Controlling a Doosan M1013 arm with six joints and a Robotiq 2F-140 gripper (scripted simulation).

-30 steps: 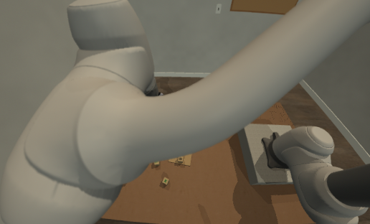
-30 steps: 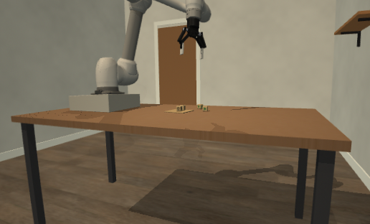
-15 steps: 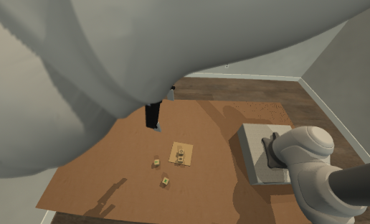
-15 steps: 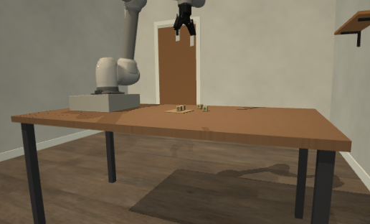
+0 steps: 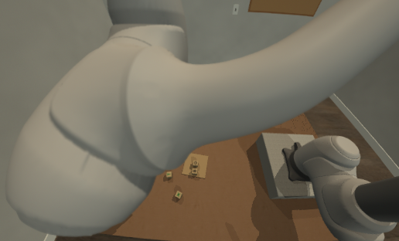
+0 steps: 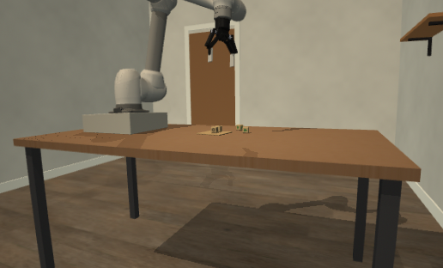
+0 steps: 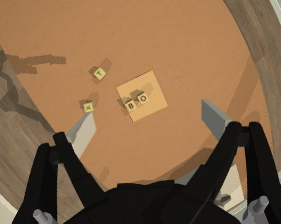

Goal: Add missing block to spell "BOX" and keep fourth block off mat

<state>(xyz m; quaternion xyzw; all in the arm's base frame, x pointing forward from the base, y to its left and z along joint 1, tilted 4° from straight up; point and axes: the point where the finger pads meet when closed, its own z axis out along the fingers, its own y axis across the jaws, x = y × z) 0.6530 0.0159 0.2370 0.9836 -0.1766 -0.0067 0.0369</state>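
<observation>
The mat is 50 mm behind my hand and 360 mm below it.
</observation>
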